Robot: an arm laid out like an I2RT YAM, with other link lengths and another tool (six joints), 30 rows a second.
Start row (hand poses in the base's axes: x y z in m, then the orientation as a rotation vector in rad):
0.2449, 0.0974, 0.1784, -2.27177, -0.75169, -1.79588
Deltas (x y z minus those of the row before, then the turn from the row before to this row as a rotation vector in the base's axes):
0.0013, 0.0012, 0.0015, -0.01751, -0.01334, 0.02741
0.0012, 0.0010, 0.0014, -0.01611, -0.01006, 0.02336
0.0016, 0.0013, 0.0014, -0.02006, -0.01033, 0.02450
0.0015, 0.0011, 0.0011, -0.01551, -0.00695, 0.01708
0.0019, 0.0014, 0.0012, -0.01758, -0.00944, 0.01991
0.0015, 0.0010, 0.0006, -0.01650, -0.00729, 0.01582
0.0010, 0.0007, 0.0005, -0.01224, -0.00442, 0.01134
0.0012, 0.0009, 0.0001, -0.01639, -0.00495, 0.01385
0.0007, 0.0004, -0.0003, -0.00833, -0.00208, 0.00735
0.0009, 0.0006, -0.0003, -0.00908, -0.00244, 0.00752
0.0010, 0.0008, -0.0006, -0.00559, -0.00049, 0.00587
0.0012, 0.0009, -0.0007, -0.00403, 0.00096, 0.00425
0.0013, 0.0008, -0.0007, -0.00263, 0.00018, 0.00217
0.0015, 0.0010, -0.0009, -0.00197, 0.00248, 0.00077
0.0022, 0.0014, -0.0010, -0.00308, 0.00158, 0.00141
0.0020, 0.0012, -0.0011, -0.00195, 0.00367, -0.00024
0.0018, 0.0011, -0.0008, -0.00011, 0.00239, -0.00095
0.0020, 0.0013, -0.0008, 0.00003, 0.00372, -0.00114
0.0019, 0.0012, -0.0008, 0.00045, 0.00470, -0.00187
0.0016, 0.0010, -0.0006, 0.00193, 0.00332, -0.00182
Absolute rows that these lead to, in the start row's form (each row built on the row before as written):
0.2462, 0.0986, 0.1799, -2.25125, -0.79998, -1.80121
0.2474, 0.0996, 0.1813, -2.23490, -0.84201, -1.80368
0.2490, 0.1009, 0.1827, -2.21927, -0.88934, -1.80548
0.2505, 0.1020, 0.1838, -2.20908, -0.92389, -1.80605
0.2524, 0.1034, 0.1850, -2.19556, -0.96379, -1.80814
0.2539, 0.1044, 0.1856, -2.18609, -0.99822, -1.80905
0.2549, 0.1051, 0.1861, -2.17989, -1.02318, -1.80848
0.2561, 0.1060, 0.1862, -2.17321, -1.05517, -1.80686
0.2568, 0.1064, 0.1859, -2.16972, -1.07161, -1.80527
0.2577, 0.1070, 0.1856, -2.16618, -1.08912, -1.80389
0.2587, 0.1078, 0.1850, -2.16347, -1.10078, -1.80120
0.2599, 0.1087, 0.1843, -2.16235, -1.10892, -1.79755
0.2612, 0.1095, 0.1836, -2.16188, -1.11379, -1.79598
0.2627, 0.1105, 0.1827, -2.16388, -1.11618, -1.79215
0.2649, 0.1119, 0.1817, -2.16529, -1.12059, -1.78902
0.2669, 0.1131, 0.1806, -2.16899, -1.12181, -1.78407
0.2687, 0.1142, 0.1798, -2.17150, -1.12058, -1.78137
0.2707, 0.1155, 0.1790, -2.17497, -1.11874, -1.77706
0.2726, 0.1167, 0.1782, -2.17951, -1.11556, -1.77185
0.2742, 0.1177, 0.1776, -2.18227, -1.11105, -1.76864

